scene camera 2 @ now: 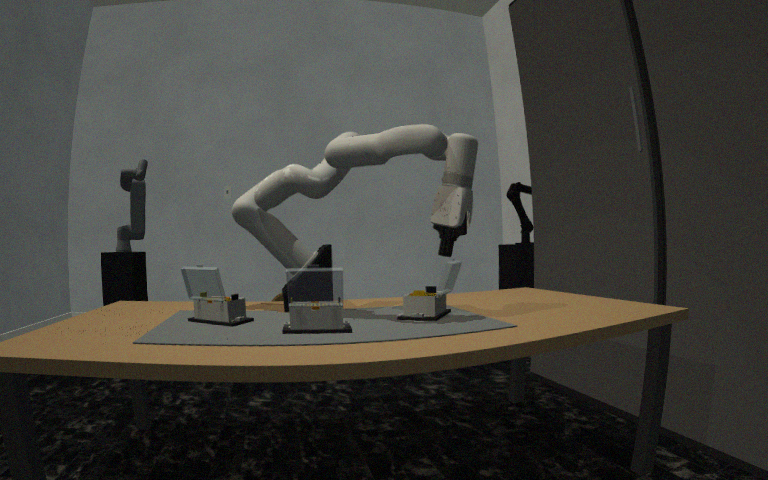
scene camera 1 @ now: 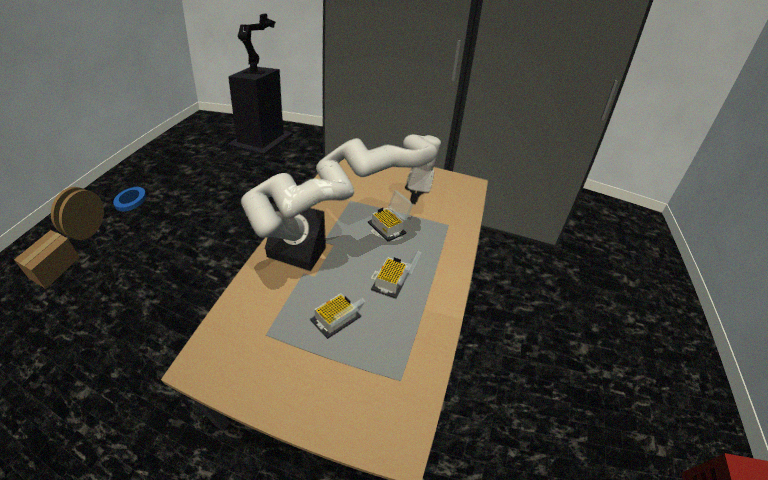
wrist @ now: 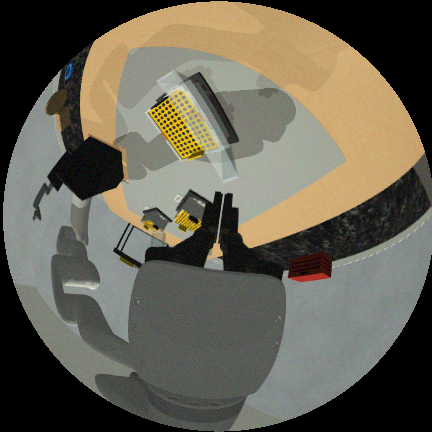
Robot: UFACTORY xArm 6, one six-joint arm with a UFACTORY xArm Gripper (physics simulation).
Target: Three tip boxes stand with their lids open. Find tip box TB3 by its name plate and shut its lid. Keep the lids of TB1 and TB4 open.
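Seen in the pictures: gripper, between the fingertips: (scene camera 2: 444,256) (scene camera 1: 412,202) (wrist: 222,201); arm's base, origin of its link: (scene camera 2: 305,266) (scene camera 1: 294,229) (wrist: 84,181).
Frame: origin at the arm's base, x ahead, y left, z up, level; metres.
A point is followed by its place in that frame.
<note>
The far tip box (scene camera 1: 387,224) @(x 0.291, y 0.284, z -0.071 m) (scene camera 2: 423,305) (wrist: 175,125) @(x 0.266, y 0.319, z -0.071 m) has its clear lid (scene camera 1: 400,204) @(x 0.305, y 0.390, z -0.026 m) (scene camera 2: 451,275) @(x 0.335, y 0.379, z -0.018 m) (wrist: 227,167) @(x 0.356, y 0.375, z 0.015 m) open and upright. My gripper (scene camera 1: 414,200) @(x 0.372, y 0.352, z 0.034 m) (scene camera 2: 445,254) @(x 0.372, y 0.352, z 0.034 m) (wrist: 222,201) @(x 0.372, y 0.352, z 0.034 m) is shut and empty, its tips just above and beside this lid's top edge; contact cannot be told. The middle tip box (scene camera 1: 390,274) @(x 0.418, y 0.016, z -0.071 m) (scene camera 2: 316,318) (wrist: 188,219) @(x 0.411, y 0.049, z -0.071 m) has its lid (scene camera 1: 415,262) @(x 0.501, y 0.038, z 0.014 m) (scene camera 2: 314,284) @(x 0.495, y 0.037, z -0.016 m) open. The near tip box (scene camera 1: 335,314) (scene camera 2: 219,310) @(x 0.361, y -0.215, z -0.092 m) (wrist: 155,220) @(x 0.320, y -0.166, z -0.083 m) also has its lid (scene camera 2: 202,282) @(x 0.383, y -0.252, z -0.020 m) open. No name plate is readable, so which box is TB3 cannot be told.
The boxes stand on a grey mat (scene camera 1: 362,353) @(x 0.460, y -0.318, z -0.128 m) (scene camera 2: 257,337) @(x 0.515, y -0.094, z -0.128 m) (wrist: 285,175) @(x 0.489, y 0.343, z -0.128 m) on the wooden table (scene camera 1: 254,390) @(x 0.212, y -0.616, z -0.131 m) (scene camera 2: 169,365) @(x 0.758, y -0.221, z -0.133 m) (wrist: 380,100). The arm's black base block (scene camera 1: 294,246) @(x 0.023, y -0.045, z -0.046 m) (wrist: 90,170) @(x 0.048, y 0.080, z -0.018 m) stands beside the mat. A grey cabinet (scene camera 1: 396,73) stands behind the table's far end.
</note>
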